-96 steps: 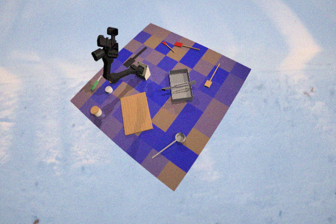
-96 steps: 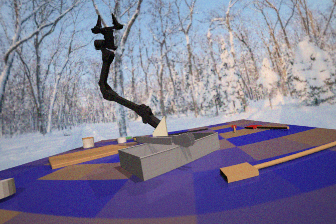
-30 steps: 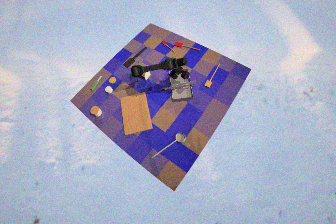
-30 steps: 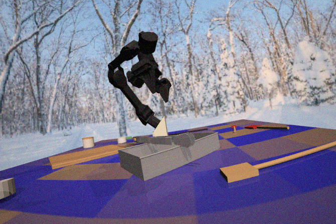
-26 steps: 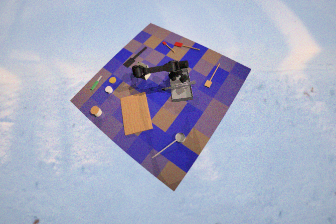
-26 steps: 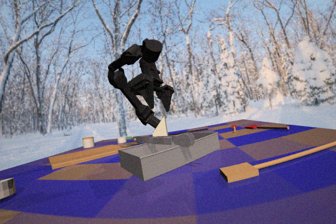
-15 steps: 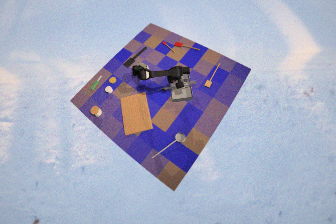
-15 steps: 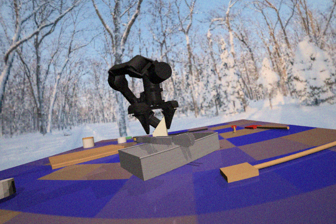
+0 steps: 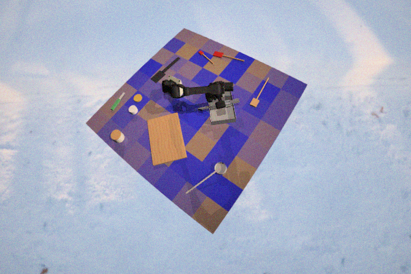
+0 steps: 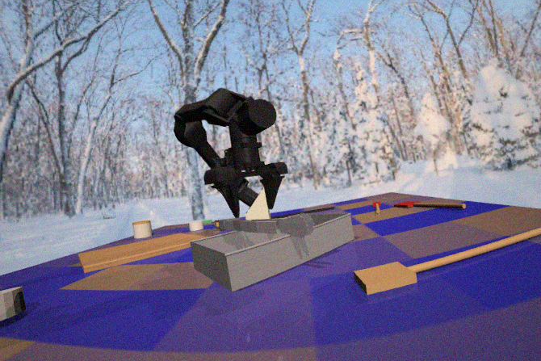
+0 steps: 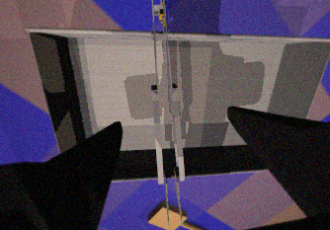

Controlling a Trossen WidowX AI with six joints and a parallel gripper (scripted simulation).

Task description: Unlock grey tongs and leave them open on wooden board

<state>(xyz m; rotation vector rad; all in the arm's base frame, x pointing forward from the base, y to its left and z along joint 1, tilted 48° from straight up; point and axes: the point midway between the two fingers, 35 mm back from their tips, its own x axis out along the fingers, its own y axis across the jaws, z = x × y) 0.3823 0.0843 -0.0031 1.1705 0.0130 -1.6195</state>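
Now: the grey roasting tin 30 mm to the left of my gripper tip and 70 mm below it. The rest, counted from my gripper tip: wooden board 180 mm behind, 400 mm to the right, 90 mm below; yellow lock piece 50 mm behind, 60 mm to the right, 30 mm below; white cylinder 560 mm behind, 380 mm to the right, 80 mm below.
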